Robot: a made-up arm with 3 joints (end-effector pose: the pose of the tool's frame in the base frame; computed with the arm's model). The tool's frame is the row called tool.
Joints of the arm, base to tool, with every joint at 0 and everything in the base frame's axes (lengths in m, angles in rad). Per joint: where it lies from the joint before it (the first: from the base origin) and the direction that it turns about. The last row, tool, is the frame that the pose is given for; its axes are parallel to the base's.
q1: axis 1 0 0 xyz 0 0 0.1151
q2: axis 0 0 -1 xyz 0.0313 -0.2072 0.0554
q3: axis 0 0 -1 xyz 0.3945 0.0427 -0.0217
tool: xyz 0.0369 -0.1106 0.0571
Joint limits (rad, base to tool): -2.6..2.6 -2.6..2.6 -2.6..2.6
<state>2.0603 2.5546 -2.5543</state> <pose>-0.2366 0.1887 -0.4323 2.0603 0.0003 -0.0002</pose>
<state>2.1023 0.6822 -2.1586</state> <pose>0.4780 0.1227 -0.2727 1.6494 -1.5006 0.8585</pose>
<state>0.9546 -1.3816 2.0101</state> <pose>0.0284 -0.0295 0.2305 0.9220 0.2997 -0.5794</pose>
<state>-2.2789 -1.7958 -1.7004</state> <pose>-0.1713 -0.0993 -0.1405 -0.4810 -2.6844 -1.2355</pose>
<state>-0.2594 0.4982 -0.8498</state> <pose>0.4710 -0.4110 0.3181 -0.2567 0.0456 0.3496</pose>
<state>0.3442 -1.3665 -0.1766</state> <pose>0.1811 0.1779 0.2753 0.2728 -0.2653 1.5265</pose>
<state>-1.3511 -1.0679 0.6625</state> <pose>0.2616 0.1043 0.0647 -1.3314 0.2736 0.3415</pose>
